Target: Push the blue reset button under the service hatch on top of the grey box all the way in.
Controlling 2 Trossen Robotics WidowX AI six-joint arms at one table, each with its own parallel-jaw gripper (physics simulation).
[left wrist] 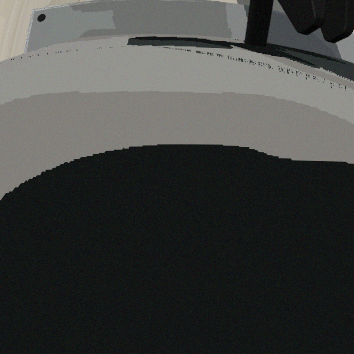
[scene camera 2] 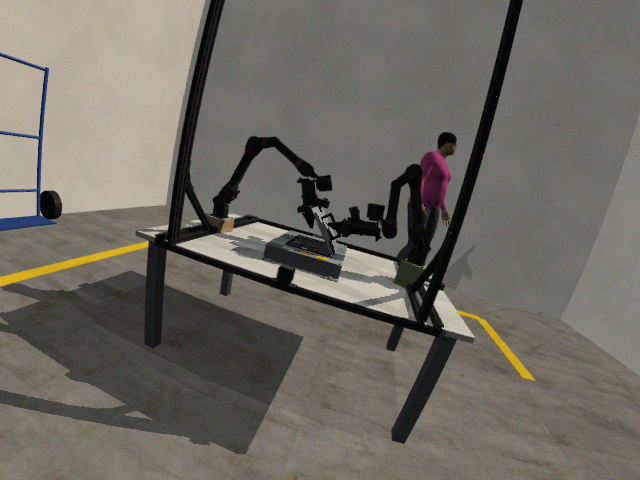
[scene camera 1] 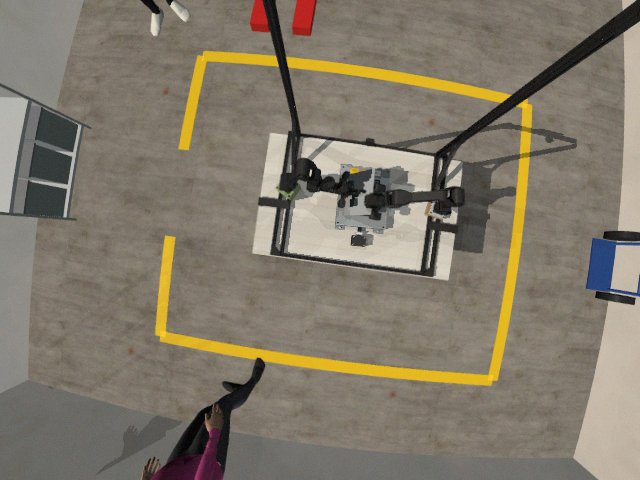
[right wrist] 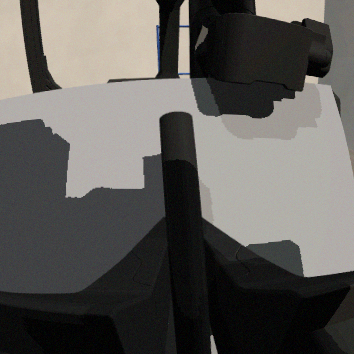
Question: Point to a service hatch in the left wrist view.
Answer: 167, 186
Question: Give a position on a service hatch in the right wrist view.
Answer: At 97, 166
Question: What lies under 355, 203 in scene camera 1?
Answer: A service hatch.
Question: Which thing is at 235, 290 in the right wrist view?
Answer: My right gripper.
